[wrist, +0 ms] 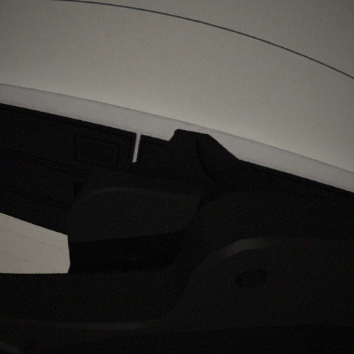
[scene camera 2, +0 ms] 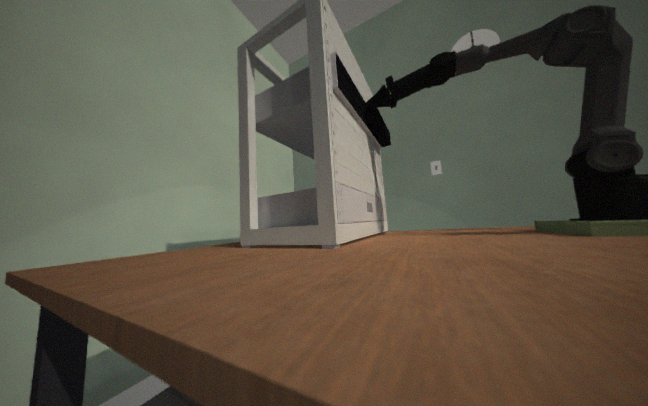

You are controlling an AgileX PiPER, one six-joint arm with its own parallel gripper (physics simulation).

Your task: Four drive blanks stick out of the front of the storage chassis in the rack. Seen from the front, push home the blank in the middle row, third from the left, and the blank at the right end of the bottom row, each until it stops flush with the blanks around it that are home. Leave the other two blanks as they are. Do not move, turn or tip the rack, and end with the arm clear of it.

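The rack (scene camera 2: pixel 320 175) stands upright on the table. The storage chassis (scene camera 2: pixel 285 107) sits in its upper part, with a black front seen at a steep angle. In the wrist view dark drive blanks (wrist: pixel 97 150) lie below the chassis's pale edge, with a narrow light gap beside one of them. My gripper (scene camera 2: pixel 367 105) (wrist: pixel 187 153) is shut, with its tips at the black front; contact cannot be told. It hides part of the front in the wrist view. Which blanks stick out, and how far, cannot be made out in either view.
Pale panels (scene camera 2: pixel 352 147) (wrist: pixel 32 245) fill the rack front below the chassis. A lower unit (scene camera 2: pixel 352 204) sits near the rack's foot. The arm reaches in from its green base plate (scene camera 2: pixel 560 228) at the right of the wooden table (scene camera 2: pixel 425 310).
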